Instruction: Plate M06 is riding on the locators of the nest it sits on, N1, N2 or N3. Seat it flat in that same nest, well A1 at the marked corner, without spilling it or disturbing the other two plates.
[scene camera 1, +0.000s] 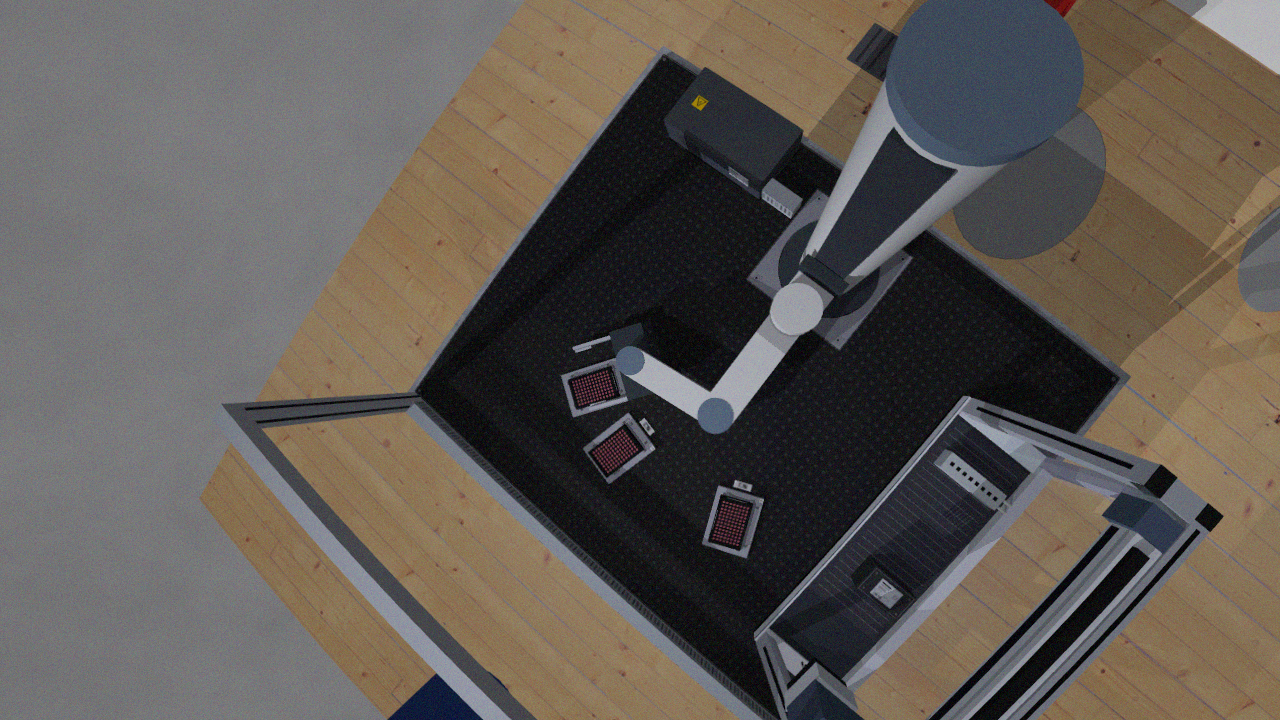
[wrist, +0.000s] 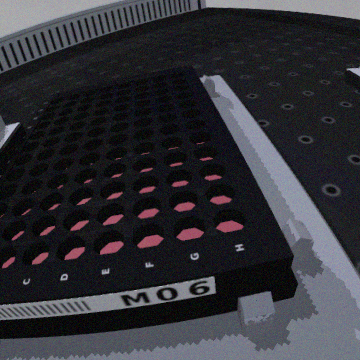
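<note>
Plate M06 (scene camera 1: 593, 387) (wrist: 125, 165) is black with pink-filled wells. It lies in the upper-left grey nest (scene camera 1: 577, 411) (wrist: 280, 170) in the scene view. In the wrist view its M06 label faces the camera and its H corner is near right, beside two small locator blocks. I cannot tell how level it lies; the A1 corner is outside the wrist view. My gripper (scene camera 1: 599, 375) (wrist: 184, 75) is open and empty. One finger is beyond the nest's upper side, the other over its lower side. The other two plates (scene camera 1: 616, 450) (scene camera 1: 733, 522) sit in their own nests.
Small label blocks (scene camera 1: 646, 427) (scene camera 1: 742, 485) stand beside the other two nests. A vented wall (wrist: 100, 30) edges the dark perforated deck (scene camera 1: 537, 295). A dark grey box (scene camera 1: 738, 125) stands at the upper left, and a framed bay (scene camera 1: 859, 546) at the lower right.
</note>
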